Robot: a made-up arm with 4 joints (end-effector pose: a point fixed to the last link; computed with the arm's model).
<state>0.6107 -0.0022 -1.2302 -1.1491</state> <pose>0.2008 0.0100 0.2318 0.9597 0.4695 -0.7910</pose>
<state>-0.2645 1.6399 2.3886 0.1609</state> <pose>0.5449 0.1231 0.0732 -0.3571 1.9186 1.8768</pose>
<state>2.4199 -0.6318 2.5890 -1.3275</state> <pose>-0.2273 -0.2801 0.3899 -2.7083 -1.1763 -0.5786</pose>
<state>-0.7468 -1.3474 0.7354 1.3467</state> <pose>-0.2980 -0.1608 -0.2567 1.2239 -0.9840 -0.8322</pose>
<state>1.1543 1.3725 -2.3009 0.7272</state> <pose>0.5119 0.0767 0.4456 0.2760 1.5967 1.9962</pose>
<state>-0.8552 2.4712 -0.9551 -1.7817</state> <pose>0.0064 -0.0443 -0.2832 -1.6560 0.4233 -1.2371</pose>
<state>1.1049 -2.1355 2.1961 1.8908</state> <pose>0.5862 0.1664 0.2991 -1.1593 0.6000 -0.5303</pose>
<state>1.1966 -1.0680 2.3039 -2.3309</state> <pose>0.3769 -0.1511 0.2784 -1.9248 -0.4841 0.1242</pose>
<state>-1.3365 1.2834 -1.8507 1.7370</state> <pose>-0.3020 -0.0229 -0.4529 -1.6667 -1.4433 0.8644</pose>
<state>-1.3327 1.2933 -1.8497 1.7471</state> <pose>-0.3004 -0.0270 -0.4535 -1.6622 -1.4608 0.8791</pose>
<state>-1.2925 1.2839 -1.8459 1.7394</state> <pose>-0.2805 -0.0232 -0.4642 -1.6905 -1.4724 0.8376</pose>
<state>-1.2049 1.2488 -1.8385 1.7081</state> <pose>-0.2351 -0.0086 -0.4850 -1.7558 -1.4758 0.7180</pose>
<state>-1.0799 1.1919 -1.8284 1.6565</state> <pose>-0.1661 0.0152 -0.5070 -1.8349 -1.4705 0.5257</pose>
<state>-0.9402 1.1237 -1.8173 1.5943</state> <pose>-0.0843 0.0438 -0.5193 -1.8963 -1.4582 0.2918</pose>
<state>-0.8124 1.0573 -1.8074 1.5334</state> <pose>-0.0068 0.0713 -0.5177 -1.9237 -1.4415 0.0640</pose>
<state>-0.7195 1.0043 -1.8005 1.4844</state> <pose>0.0503 0.0927 -0.5080 -1.9235 -1.4228 -0.1119</pose>
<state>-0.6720 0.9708 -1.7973 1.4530</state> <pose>0.0803 0.1059 -0.4993 -1.9137 -1.4038 -0.2131</pose>
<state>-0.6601 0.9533 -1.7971 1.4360</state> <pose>0.0893 0.1126 -0.4952 -1.9057 -1.3854 -0.2546</pose>
